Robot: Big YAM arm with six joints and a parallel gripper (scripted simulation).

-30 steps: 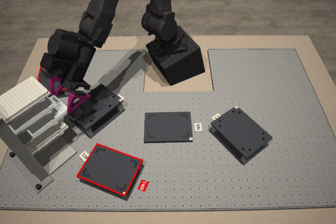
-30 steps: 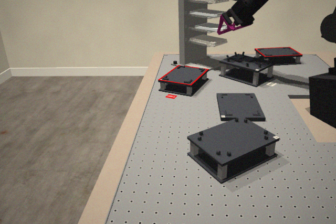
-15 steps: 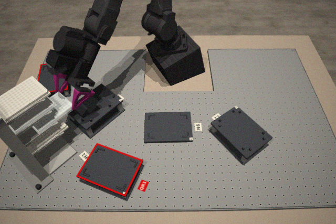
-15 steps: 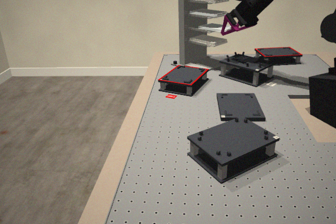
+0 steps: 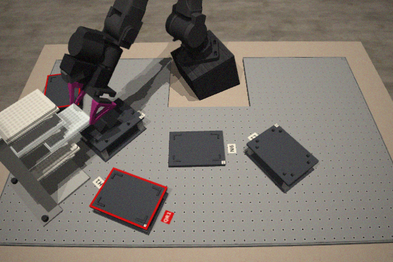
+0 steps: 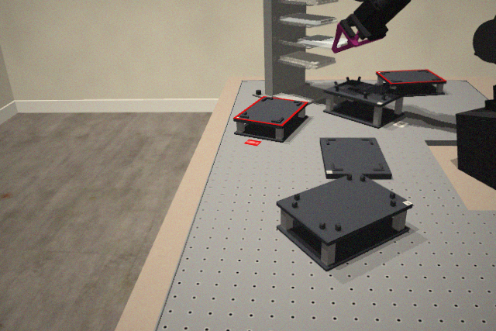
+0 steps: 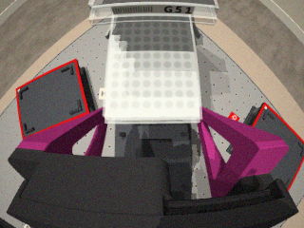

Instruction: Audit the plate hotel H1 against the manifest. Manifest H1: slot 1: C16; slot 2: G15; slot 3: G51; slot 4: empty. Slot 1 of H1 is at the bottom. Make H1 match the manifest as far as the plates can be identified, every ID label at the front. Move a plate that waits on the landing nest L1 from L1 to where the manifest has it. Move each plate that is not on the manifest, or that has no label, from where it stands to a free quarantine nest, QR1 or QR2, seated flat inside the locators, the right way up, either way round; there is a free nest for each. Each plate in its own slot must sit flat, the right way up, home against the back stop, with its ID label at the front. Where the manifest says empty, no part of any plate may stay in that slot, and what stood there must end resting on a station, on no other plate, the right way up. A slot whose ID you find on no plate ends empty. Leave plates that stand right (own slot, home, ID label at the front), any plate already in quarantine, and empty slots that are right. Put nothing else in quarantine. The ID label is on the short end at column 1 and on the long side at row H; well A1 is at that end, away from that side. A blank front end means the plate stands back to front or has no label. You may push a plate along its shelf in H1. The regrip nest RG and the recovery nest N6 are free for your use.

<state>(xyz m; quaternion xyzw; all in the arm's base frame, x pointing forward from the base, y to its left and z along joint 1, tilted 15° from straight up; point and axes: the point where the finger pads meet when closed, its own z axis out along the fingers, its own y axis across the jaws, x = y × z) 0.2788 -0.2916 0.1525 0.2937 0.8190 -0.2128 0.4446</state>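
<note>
Now: the regrip nest 110 mm below my hand, 50 mm behind it and 40 mm to the left of it. Also, from my hand: plate labelled G51: 90 mm ahead, 80 mm to the right, 50 mm above; then plate hotel H1: 150 mm ahead, 140 mm to the right, 10 mm below; then quarantine nest QR1: 180 mm ahead, 130 mm below, 120 mm to the left.
</note>
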